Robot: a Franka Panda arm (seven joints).
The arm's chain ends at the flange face. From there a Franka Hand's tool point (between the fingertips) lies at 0.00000 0.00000 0.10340 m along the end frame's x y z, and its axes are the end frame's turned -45 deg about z.
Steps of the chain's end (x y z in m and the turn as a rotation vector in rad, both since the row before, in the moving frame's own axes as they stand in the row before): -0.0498, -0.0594, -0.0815, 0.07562, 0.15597, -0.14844; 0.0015, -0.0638, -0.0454, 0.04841, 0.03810, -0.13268; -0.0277, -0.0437, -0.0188, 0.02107, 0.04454, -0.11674; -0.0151, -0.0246, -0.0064, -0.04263, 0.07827, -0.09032; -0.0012, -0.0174, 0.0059, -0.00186, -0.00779, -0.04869
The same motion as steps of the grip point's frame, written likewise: 0.0240, -0.0726, -0.0830, -0.05682, 0.16376, -0.14844; 0.0524, -0.0452, -0.0456, 0.00729, 0.06117, -0.13268; 0.0162, -0.0491, -0.0189, -0.01660, 0.04639, -0.11674; 0.0097, -0.0194, -0.0068, -0.08549, 0.02520, -0.09032; 0.0107, -0.0136, 0.0059, 0.00419, -0.00682, -0.04869
